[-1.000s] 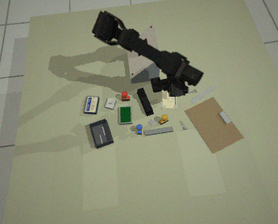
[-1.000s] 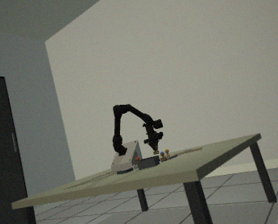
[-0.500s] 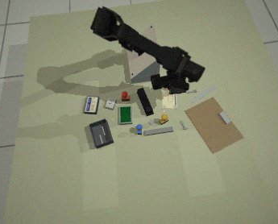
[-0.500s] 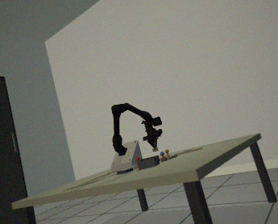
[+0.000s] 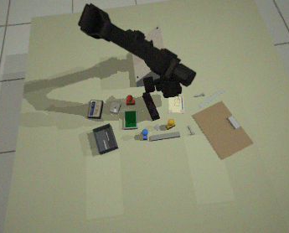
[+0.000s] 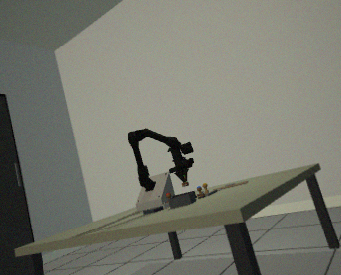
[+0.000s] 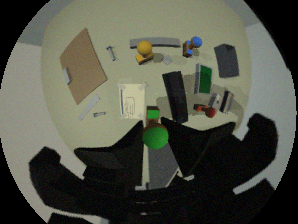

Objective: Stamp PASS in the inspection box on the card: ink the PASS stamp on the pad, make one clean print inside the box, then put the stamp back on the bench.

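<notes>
Now: the black bar 80 mm below my gripper tip, 70 mm to the right of it and 20 mm ahead of it. The rest, counted from my gripper tip: green-knobbed stamp right at my gripper tip; yellow stamp 120 mm ahead, 80 mm below; cream card 100 mm below, 50 mm to the left, 10 mm ahead.
</notes>
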